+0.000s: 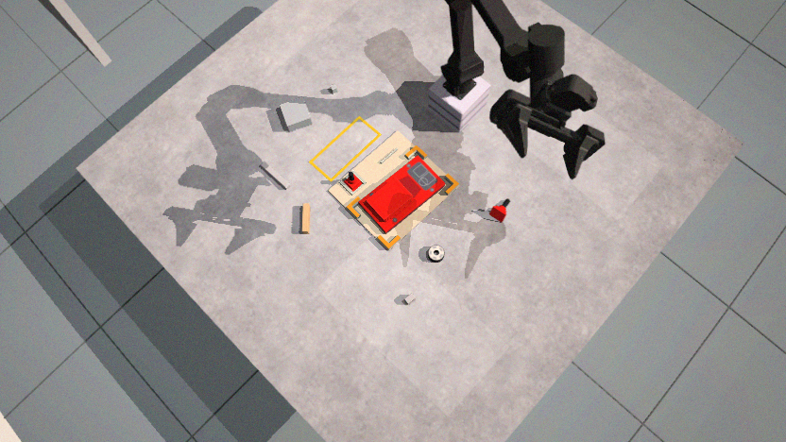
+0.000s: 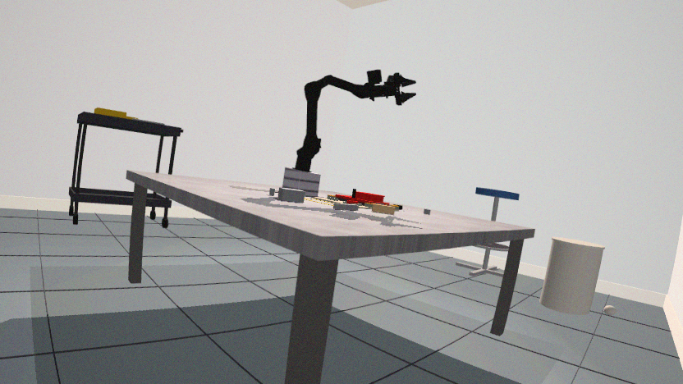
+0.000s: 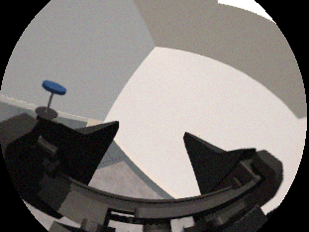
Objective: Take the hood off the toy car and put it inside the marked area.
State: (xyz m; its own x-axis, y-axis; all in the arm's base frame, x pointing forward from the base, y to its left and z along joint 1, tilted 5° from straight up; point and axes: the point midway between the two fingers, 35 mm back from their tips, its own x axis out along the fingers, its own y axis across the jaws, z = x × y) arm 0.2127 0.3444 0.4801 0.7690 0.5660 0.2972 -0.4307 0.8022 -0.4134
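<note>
The red hood lies 52 cm below my gripper tip, 30 cm to the right of it and 6 cm ahead of it. From my gripper tip the other things lie so: wooden block 55 cm below, 43 cm to the right, 24 cm ahead; then grey bar 58 cm to the right, 55 cm below, 21 cm ahead.
</note>
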